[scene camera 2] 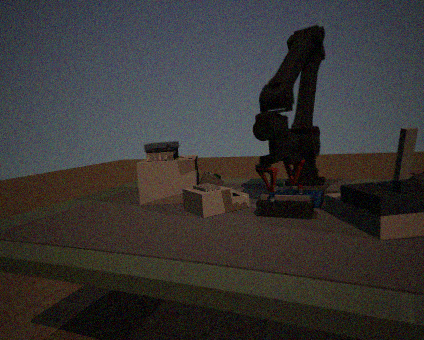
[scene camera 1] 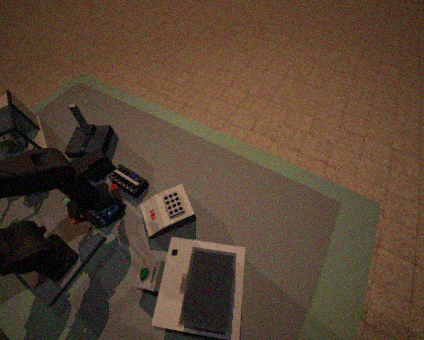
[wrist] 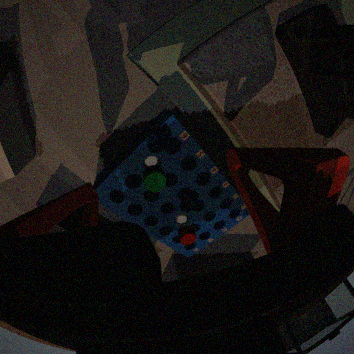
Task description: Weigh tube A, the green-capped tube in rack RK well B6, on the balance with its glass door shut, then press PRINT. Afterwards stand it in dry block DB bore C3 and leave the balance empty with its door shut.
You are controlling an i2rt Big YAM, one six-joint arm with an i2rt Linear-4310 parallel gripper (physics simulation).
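Frame: origin at the arm's base, x ahead, y left, z up, level; millimetres.
Seen in the pictures: gripper, fingertip midpoint: [scene camera 2: 282, 187] [scene camera 1: 105, 211] [wrist: 158, 173]; arm's base, link origin: [scene camera 2: 305, 183] [scene camera 1: 56, 257] [wrist: 321, 68].
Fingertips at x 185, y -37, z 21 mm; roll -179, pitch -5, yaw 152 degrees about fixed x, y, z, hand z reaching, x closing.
Offsets run from my fingertips to a thing's top centre. "pt": to the spot under its first point.
The green-capped tube @(dy -4, dx +1, dz +14 mm) [wrist: 155, 182] stands in the blue rack [scene camera 1: 107, 215] [scene camera 2: 316, 196] [wrist: 172, 122], with a white cap close beside it; its well label cannot be read. My gripper [scene camera 1: 95, 204] [scene camera 2: 283, 187] [wrist: 158, 173] is open and empty above the rack, its red fingers spread on either side of the green cap in the wrist view. The pale block with a grid of dark bores and a red display, apparently the dry block @(dy -164, dx +111, dz +29 mm) [scene camera 1: 157, 207] [scene camera 2: 192, 200], stands beside the rack area. A clear-walled box @(pt dy +484, dx +82, dz +107 mm) [scene camera 1: 24, 116], possibly the balance, shows partly at the left edge; its door state cannot be told.
A dark tube strip holder @(dy +32, dx +125, dz +7 mm) [scene camera 1: 131, 185] [scene camera 2: 285, 207] stands close to the rack. A dark box with an upright post @(pt dy +268, dx +185, dz +118 mm) [scene camera 1: 78, 117] [scene camera 2: 406, 155] stands behind. A large white device @(dy -334, dx -11, dz +149 mm) [scene camera 1: 167, 295] [scene camera 2: 165, 180] and a small unit with a green button @(dy -232, dx -57, dz +34 mm) [scene camera 1: 144, 274] stand beyond the dry block.
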